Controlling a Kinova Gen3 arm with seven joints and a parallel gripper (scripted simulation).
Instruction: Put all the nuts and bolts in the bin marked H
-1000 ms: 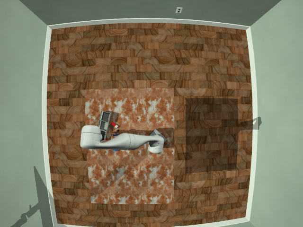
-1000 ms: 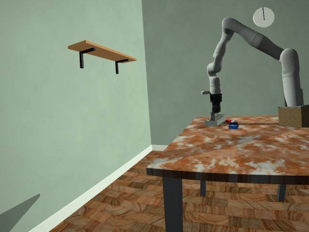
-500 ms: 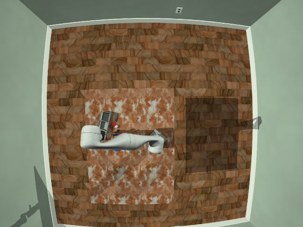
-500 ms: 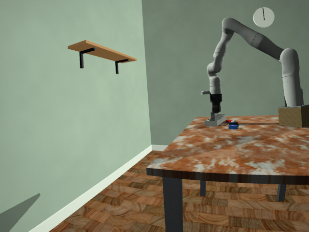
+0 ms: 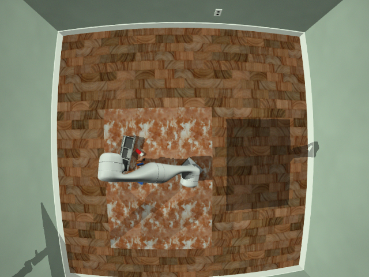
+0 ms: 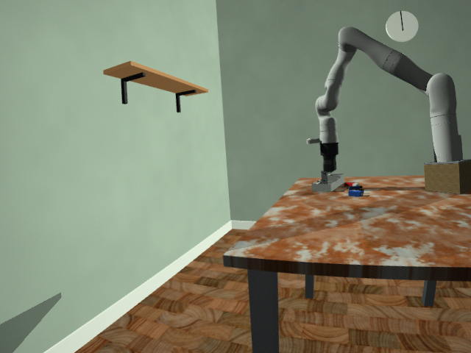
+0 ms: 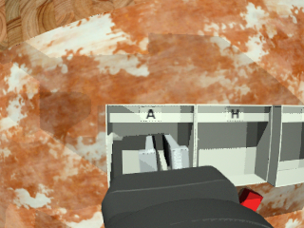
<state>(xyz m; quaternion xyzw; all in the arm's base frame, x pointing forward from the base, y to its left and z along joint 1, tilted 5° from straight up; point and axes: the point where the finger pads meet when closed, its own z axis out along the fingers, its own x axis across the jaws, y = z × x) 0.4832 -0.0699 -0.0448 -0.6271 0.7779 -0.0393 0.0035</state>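
Now: the dark nut 150 mm behind my hand, 20 mm to the right of it and 30 mm below it. The rest, counted from my hand: grey bin rack: 20 mm behind, 70 mm to the right, 10 mm below; red piece: 130 mm behind, 70 mm to the right, 30 mm below; blue stick: 120 mm behind, 20 mm to the left, 30 mm below.
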